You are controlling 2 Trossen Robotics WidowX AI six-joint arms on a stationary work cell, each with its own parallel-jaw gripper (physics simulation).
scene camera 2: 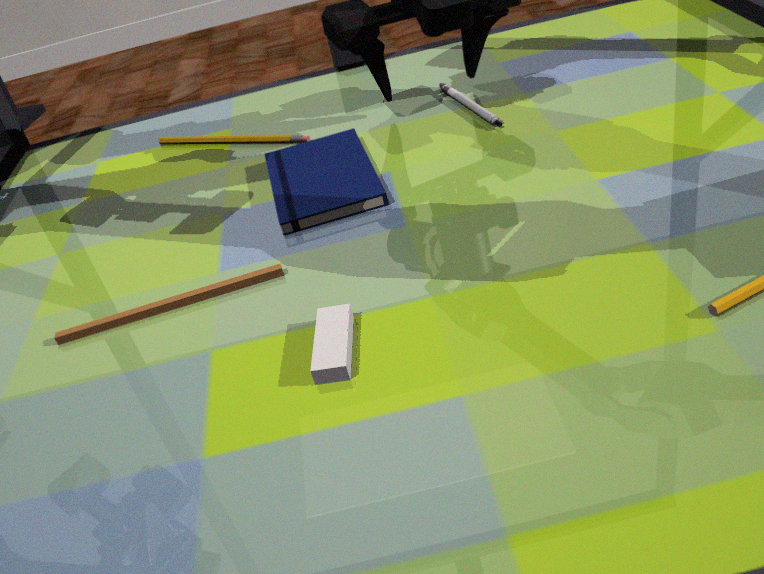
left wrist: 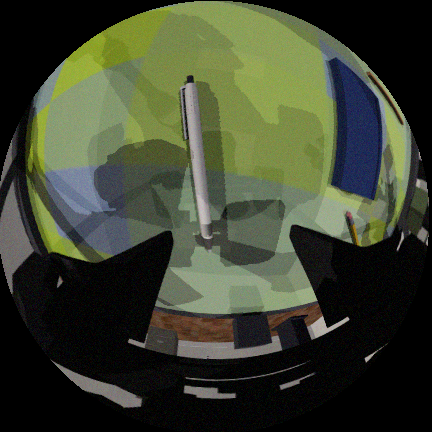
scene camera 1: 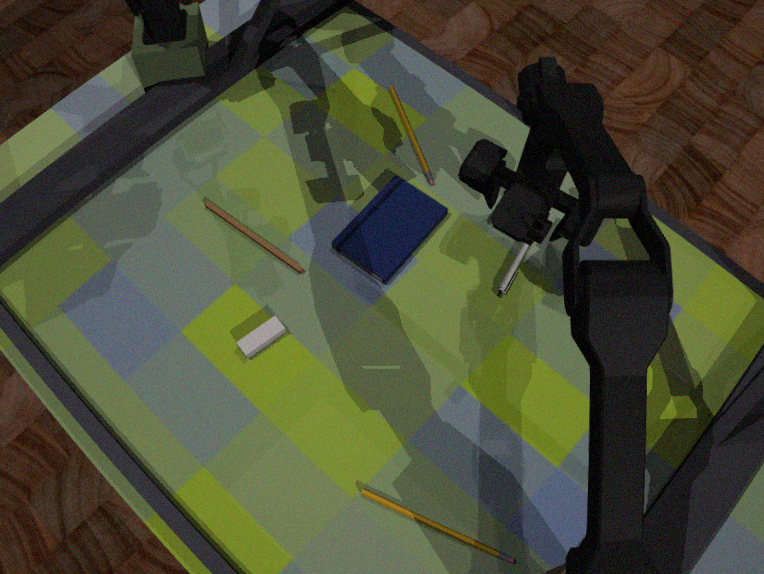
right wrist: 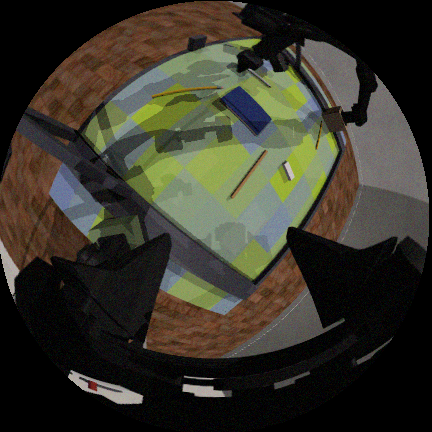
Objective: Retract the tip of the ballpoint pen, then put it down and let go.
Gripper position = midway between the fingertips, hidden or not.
Observation:
My left gripper [scene camera 2: 430, 88] is open, with nothing in its grasp. Also in view: a ballpoint pen [left wrist: 189, 96]. My right gripper [right wrist: 230, 236] is open, holding nothing. A brown stick [scene camera 2: 275, 271] rests on the table.
My left gripper is seen too in the left wrist view [left wrist: 233, 233], in scene camera 1 [scene camera 1: 521, 222] and in the right wrist view [right wrist: 243, 67].

